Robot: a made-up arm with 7 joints.
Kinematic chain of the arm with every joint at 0, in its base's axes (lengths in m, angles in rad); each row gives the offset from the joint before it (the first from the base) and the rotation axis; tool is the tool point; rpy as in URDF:
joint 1: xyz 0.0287 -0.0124 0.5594 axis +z
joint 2: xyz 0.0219 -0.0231 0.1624 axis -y
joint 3: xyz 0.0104 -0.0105 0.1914 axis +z
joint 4: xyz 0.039 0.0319 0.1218 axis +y
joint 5: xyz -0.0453 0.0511 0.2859 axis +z
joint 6: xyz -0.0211 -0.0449 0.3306 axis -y
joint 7: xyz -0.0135 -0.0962 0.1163 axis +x
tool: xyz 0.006 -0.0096 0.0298 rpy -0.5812 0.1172 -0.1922
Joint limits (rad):
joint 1: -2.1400..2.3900
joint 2: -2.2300..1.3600
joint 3: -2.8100..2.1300
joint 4: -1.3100..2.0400
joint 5: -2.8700..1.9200
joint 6: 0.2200..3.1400
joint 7: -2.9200..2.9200
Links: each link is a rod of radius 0.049 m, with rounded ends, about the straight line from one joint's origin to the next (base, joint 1, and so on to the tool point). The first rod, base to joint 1, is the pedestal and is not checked.
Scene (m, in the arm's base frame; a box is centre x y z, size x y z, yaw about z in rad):
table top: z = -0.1
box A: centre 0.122 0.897 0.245 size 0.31 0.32 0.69 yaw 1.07
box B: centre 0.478 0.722 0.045 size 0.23 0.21 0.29 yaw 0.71
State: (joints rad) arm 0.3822 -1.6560 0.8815 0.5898 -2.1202 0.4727 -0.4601
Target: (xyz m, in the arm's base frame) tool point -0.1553 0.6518 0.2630
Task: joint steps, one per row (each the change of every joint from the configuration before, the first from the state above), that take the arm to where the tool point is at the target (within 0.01 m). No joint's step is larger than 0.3 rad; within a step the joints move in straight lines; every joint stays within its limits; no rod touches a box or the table.
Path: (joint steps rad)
1: -0.0090 0.0539 0.2396 0.0462 0.0276 -0.0505 -0.0374
2: -0.0091 0.0539 0.2396 0.0463 0.0276 -0.0506 -0.0374
3: -0.0090 0.0539 0.2396 0.0462 0.0275 -0.0505 -0.0374
4: -0.0090 0.0539 0.2396 0.0463 0.0276 -0.0506 -0.0373
5: -0.0091 0.0539 0.2396 0.0462 0.0276 -0.0505 -0.0374
6: 0.2573 -0.1561 -0.0562 0.0734 -0.0712 0.0000 0.0377
7: 0.2573 -0.1562 -0.0561 0.0734 -0.0713 0.0000 0.0378
8: 0.2572 -0.1561 -0.0562 0.0735 -0.0712 0.0000 0.0378
9: 0.2573 -0.1562 -0.0562 0.0734 -0.0712 0.0000 0.0377
10: 0.2573 -0.1561 -0.0562 0.0734 -0.0712 0.0000 0.0378
11: -0.2718 0.0800 -0.2701 0.1185 -0.0259 0.1468 -0.0180
12: -0.2717 0.0800 -0.2701 0.1186 -0.0259 0.1468 -0.0180
13: -0.2718 0.0800 -0.2701 0.1185 -0.0259 0.1468 -0.0180
14: -0.2717 0.0800 -0.2701 0.1185 -0.0259 0.1468 -0.0179

